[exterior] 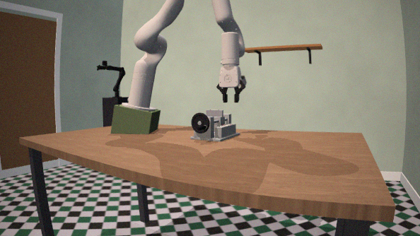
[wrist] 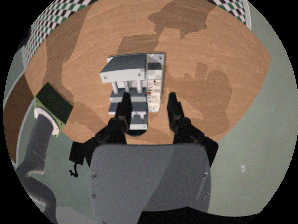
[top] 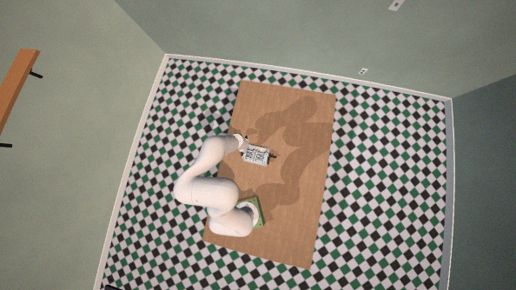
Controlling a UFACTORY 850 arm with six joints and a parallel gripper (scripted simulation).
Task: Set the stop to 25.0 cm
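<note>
My gripper is now 20 cm to the left of the handwheel, 11 cm above it and 6 cm past it.
</note>
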